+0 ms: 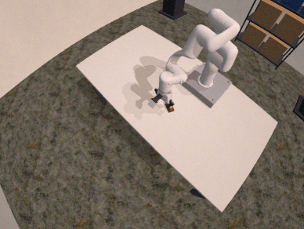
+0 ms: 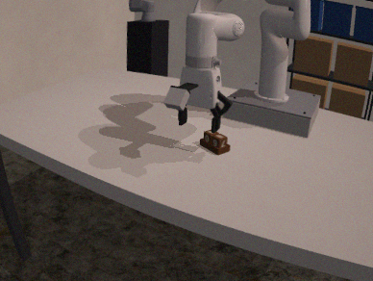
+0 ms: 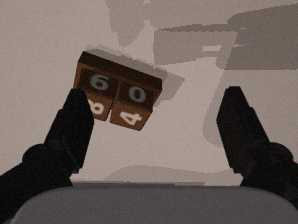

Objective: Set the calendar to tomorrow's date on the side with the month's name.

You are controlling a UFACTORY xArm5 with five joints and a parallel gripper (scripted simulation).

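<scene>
Now: the brown wooden cube 4 cm behind my hand, 2 cm to the left of it and 5 cm below it. From my hand the other things lie so: tray (3 cm behind, 4 cm to the left, 6 cm below).
</scene>
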